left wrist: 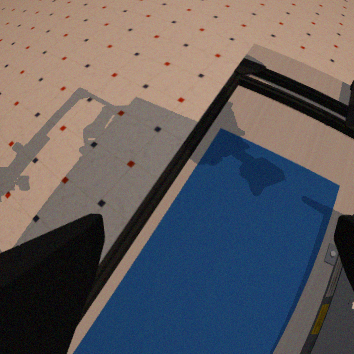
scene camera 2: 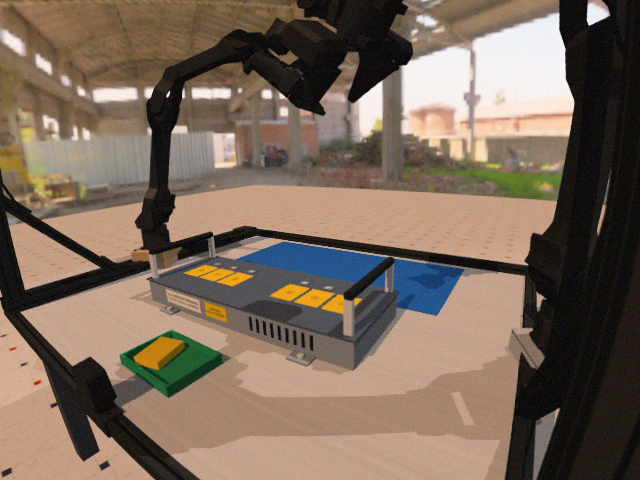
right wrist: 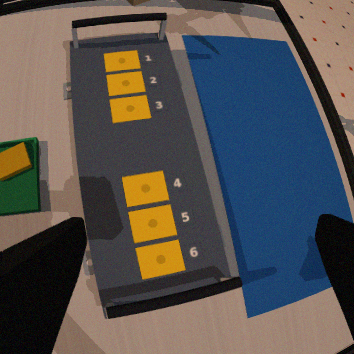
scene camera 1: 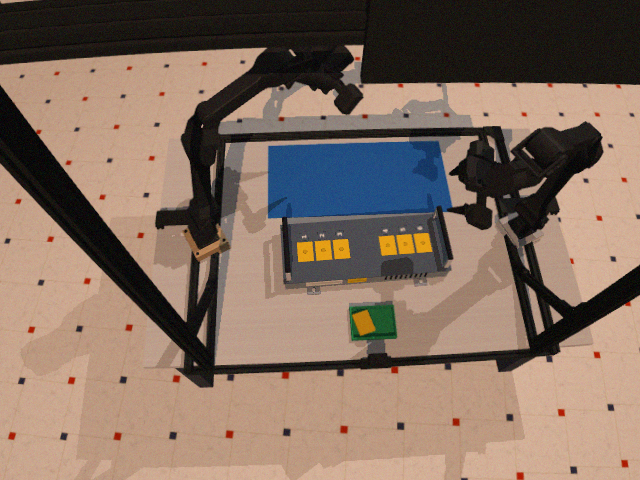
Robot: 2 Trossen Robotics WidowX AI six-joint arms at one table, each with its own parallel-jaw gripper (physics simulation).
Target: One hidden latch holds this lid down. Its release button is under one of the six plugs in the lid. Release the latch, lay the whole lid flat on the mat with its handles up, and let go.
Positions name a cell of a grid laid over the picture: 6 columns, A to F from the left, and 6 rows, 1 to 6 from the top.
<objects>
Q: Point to a green tray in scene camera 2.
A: B5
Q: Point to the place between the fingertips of the right gripper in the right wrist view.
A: D4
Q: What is the left gripper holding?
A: Nothing.
</objects>
